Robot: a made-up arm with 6 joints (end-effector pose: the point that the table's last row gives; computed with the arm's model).
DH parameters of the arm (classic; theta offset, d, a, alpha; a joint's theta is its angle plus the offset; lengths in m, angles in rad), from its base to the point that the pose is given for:
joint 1: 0 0.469 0 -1.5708
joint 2: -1.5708 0 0.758 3.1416
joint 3: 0 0 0 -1.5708
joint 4: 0 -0.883 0 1.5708
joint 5: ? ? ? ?
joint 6: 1.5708 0 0 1.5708
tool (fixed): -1.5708 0 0 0
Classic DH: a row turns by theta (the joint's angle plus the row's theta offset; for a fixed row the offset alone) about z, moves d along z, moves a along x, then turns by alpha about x.
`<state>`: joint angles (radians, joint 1 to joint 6).
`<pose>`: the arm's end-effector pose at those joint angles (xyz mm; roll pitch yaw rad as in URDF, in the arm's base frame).
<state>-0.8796 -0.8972 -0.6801 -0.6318 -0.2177 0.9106</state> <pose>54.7 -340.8 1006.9 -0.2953 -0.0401 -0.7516</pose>
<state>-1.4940 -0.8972 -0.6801 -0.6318 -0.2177 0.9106</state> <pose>-151.8 -310.0 1006.9 -0.2953 -0.0401 -1.3660</pose>
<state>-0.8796 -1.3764 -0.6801 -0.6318 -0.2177 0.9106</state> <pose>-124.8 -123.9 1083.4 -0.3630 -0.5150 -0.7325</pose>
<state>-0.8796 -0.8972 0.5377 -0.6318 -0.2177 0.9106</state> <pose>-355.4 154.8 1799.3 -0.6661 -1.2339 -0.4834</pose>
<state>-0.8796 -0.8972 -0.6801 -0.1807 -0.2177 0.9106</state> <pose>12.9 -350.4 1094.0 -0.7342 -0.0028 -0.8408</pose>
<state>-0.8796 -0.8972 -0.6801 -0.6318 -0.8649 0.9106</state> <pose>54.7 -340.8 1006.9 -0.2037 0.4780 -0.3488</pose>
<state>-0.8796 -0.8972 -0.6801 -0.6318 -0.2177 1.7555</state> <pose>54.7 -340.8 1006.9 -1.1402 -0.0401 -0.7516</pose>
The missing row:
joint 5: 0 0.217 0 -1.5708
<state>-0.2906 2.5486 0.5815 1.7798 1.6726 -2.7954</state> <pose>279.8 -36.7 -1056.1 -3.0943 -0.1743 1.4343</pose>
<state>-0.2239 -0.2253 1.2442 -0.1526 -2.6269 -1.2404</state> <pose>-93.7 -198.6 2083.0 1.2785 1.1560 -0.0372</pose>
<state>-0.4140 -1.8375 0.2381 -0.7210 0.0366 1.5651</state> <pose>-1011.2 266.3 1111.4 2.2562 -1.0380 2.7752</pose>
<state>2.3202 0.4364 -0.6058 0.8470 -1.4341 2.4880</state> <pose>-512.0 761.3 475.5 1.0901 0.4651 0.1587</pose>
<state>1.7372 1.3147 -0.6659 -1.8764 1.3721 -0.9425</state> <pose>-96.1 178.2 -66.4 0.5519 0.0636 -0.1910</pose>
